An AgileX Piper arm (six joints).
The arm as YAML. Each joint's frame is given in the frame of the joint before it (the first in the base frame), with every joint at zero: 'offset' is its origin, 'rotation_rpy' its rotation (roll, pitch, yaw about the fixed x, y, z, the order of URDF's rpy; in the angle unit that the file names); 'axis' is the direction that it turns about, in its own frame. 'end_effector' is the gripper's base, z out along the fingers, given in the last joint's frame.
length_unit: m
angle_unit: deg
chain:
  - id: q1
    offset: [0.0, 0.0, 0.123]
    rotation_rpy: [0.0, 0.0, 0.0]
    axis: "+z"
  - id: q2
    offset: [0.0, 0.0, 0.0]
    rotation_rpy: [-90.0, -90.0, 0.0]
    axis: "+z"
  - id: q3
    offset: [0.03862, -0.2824, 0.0]
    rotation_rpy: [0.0, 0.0, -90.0]
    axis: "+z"
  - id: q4
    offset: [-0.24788, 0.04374, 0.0]
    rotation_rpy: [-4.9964, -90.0, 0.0]
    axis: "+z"
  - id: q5
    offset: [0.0, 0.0, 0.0]
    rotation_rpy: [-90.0, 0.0, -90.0]
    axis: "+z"
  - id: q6
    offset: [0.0, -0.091, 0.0]
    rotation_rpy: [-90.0, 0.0, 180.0]
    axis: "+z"
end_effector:
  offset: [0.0, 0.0, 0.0]
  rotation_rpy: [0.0, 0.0, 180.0]
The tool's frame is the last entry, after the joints.
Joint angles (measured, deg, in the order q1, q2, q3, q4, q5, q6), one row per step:
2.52, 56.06, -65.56, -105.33, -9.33, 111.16
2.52, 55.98, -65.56, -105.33, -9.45, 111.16
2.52, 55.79, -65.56, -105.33, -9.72, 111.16
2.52, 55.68, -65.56, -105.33, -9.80, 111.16
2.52, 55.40, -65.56, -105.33, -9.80, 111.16
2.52, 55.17, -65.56, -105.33, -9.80, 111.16
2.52, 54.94, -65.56, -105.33, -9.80, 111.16
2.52, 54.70, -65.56, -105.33, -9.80, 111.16
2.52, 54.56, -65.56, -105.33, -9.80, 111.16
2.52, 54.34, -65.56, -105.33, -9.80, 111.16
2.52, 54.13, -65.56, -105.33, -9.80, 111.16
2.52, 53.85, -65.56, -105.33, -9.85, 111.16
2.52, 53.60, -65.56, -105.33, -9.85, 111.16
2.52, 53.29, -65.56, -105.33, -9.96, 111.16
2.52, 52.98, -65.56, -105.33, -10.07, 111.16
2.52, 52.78, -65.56, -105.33, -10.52, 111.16
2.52, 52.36, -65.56, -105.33, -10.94, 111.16
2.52, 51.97, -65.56, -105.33, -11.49, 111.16
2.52, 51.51, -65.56, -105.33, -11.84, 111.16
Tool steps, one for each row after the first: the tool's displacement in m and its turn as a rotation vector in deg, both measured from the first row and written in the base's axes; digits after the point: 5 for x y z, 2 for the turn. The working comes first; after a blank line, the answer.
Tool pose at each row, in the base's axes (x y z in m, rotation vector in deg; the steps are taken from these numbers as rounded here):
0.19873, 0.02299, 0.48160, -5.45, 78.16, 12.97
0.19820, 0.02315, 0.48182, -5.56, 78.11, 13.04
0.19695, 0.02350, 0.48236, -5.79, 77.99, 13.20
0.19624, 0.02359, 0.48270, -5.87, 77.90, 13.24
0.19449, 0.02351, 0.48366, -5.89, 77.62, 13.23
0.19304, 0.02345, 0.48444, -5.90, 77.39, 13.22
0.19159, 0.02338, 0.48521, -5.92, 77.16, 13.21
0.19007, 0.02332, 0.48602, -5.93, 76.92, 13.20
0.18918, 0.02328, 0.48648, -5.94, 76.78, 13.19
0.18779, 0.02322, 0.48721, -5.96, 76.56, 13.18
0.18645, 0.02316, 0.48790, -5.97, 76.35, 13.17
0.18466, 0.02315, 0.48878, -6.03, 76.08, 13.19
0.18306, 0.02308, 0.48959, -6.05, 75.83, 13.17
0.18105, 0.02316, 0.49053, -6.16, 75.55, 13.22
0.17904, 0.02324, 0.49145, -6.27, 75.27, 13.27
0.17766, 0.02386, 0.49186, -6.66, 75.19, 13.54
0.17486, 0.02437, 0.49296, -7.04, 74.88, 13.76
0.17222, 0.02508, 0.49388, -7.53, 74.63, 14.07
0.16916, 0.02547, 0.49508, -7.86, 74.26, 14.25

-0.00053, 0.00016, 0.00022, -0.03, -0.05, 0.11
-0.00178, 0.00051, 0.00076, -0.09, -0.17, 0.36
-0.00249, 0.00060, 0.00110, -0.11, -0.27, 0.44
-0.00424, 0.00052, 0.00206, -0.10, -0.55, 0.44
-0.00569, 0.00046, 0.00284, -0.09, -0.78, 0.44
-0.00714, 0.00039, 0.00361, -0.08, -1.01, 0.44
-0.00866, 0.00033, 0.00442, -0.07, -1.24, 0.44
-0.00955, 0.00029, 0.00488, -0.06, -1.39, 0.44
-0.01094, 0.00023, 0.00561, -0.06, -1.61, 0.44
-0.01228, 0.00017, 0.00630, -0.05, -1.82, 0.44
-0.01407, 0.00016, 0.00718, -0.05, -2.09, 0.49
-0.01567, 0.00009, 0.00799, -0.04, -2.34, 0.48
-0.01768, 0.00017, 0.00893, -0.06, -2.62, 0.58
-0.01969, 0.00025, 0.00985, -0.08, -2.90, 0.68
-0.02107, 0.00087, 0.01026, -0.19, -2.98, 1.10
-0.02387, 0.00138, 0.01136, -0.30, -3.30, 1.49
-0.02651, 0.00209, 0.01228, -0.44, -3.55, 2.00
-0.02957, 0.00248, 0.01348, -0.53, -3.92, 2.32

